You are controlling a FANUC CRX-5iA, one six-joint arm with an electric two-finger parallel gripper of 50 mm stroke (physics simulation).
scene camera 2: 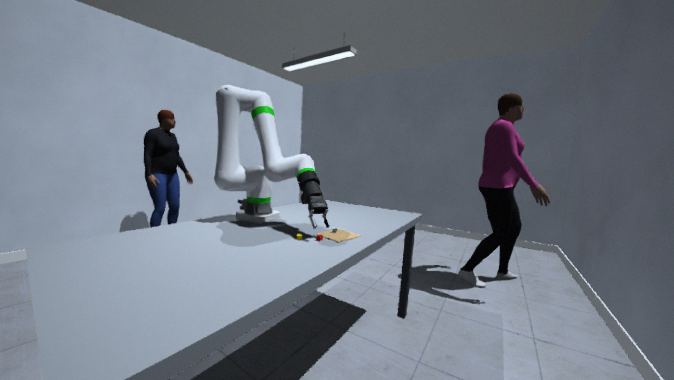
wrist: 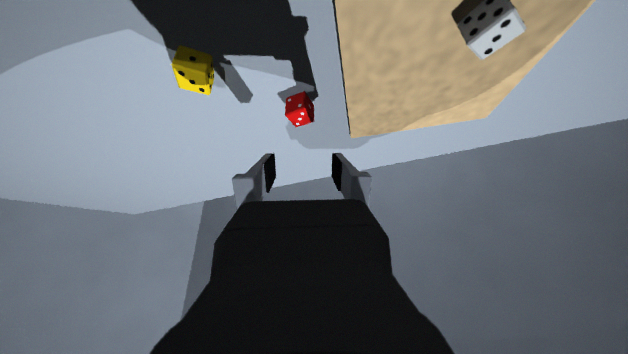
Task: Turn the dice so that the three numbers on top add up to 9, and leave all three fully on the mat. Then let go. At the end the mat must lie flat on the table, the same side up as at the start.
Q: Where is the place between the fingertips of the gripper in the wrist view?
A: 303, 165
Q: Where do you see a tan mat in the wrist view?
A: At 401, 72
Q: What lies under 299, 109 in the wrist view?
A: A red die.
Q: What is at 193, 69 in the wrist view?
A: A yellow die.
